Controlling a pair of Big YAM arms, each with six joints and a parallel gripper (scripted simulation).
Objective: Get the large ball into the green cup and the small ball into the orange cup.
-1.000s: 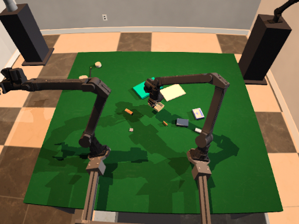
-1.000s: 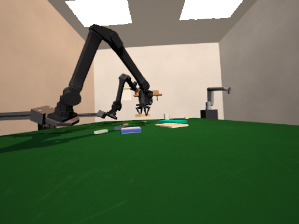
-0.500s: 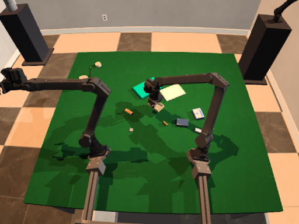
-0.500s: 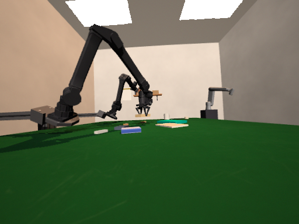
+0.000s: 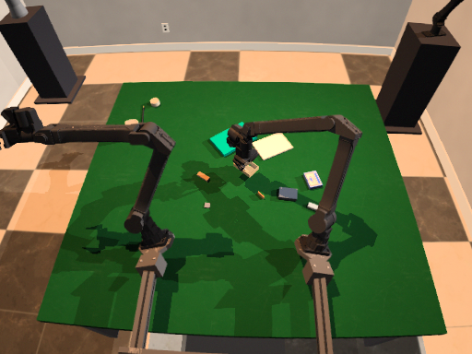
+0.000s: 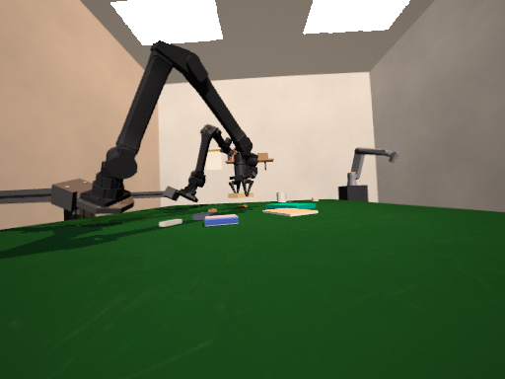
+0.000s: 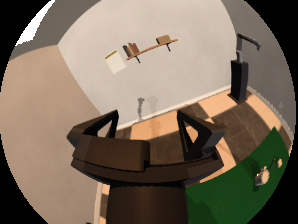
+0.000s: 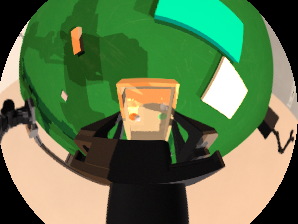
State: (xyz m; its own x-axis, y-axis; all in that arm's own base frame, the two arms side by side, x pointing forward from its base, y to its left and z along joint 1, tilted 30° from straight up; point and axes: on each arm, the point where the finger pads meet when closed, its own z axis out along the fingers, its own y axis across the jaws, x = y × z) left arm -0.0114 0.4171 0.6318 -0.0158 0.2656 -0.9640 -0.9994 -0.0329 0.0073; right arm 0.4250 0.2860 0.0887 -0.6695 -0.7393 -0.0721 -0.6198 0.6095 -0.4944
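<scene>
Now: the covered wooden puzzle 1 cm below my right hand. Round my right hand: white cylinder 28 cm ahead, 66 cm to the left, 3 cm below; then cream board 20 cm ahead, 14 cm to the right, 8 cm below; then teal board 24 cm ahead, 7 cm to the left, 7 cm below.
</scene>
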